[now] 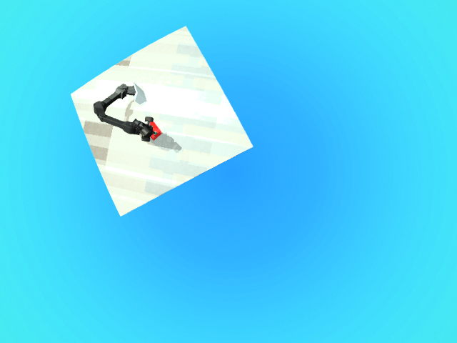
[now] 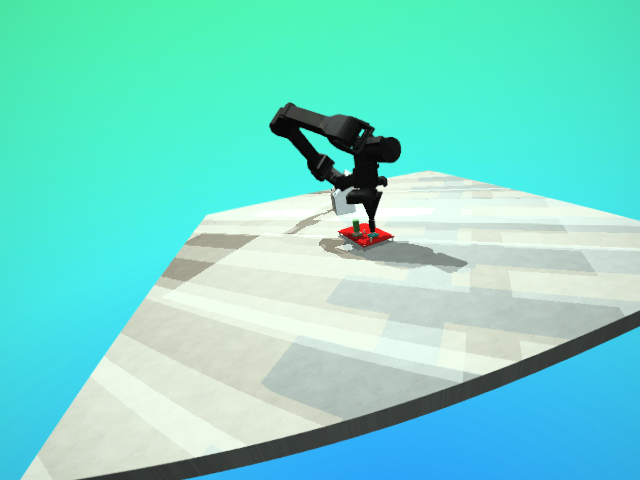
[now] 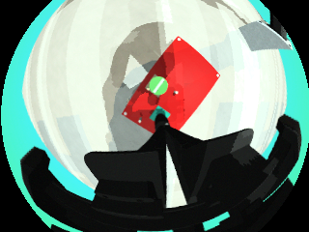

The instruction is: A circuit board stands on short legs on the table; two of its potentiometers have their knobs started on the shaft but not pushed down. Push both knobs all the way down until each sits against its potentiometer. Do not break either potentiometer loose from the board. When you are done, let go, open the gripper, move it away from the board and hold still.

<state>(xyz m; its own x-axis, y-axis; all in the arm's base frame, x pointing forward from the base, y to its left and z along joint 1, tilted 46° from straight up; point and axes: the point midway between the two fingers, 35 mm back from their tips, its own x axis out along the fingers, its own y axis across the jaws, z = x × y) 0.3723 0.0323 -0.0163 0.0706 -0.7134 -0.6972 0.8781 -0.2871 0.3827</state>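
Now: the black knob 10 mm below my gripper tip. The rest, counted from my gripper tip: green knob 20 mm behind, 40 mm to the right, 10 mm below.
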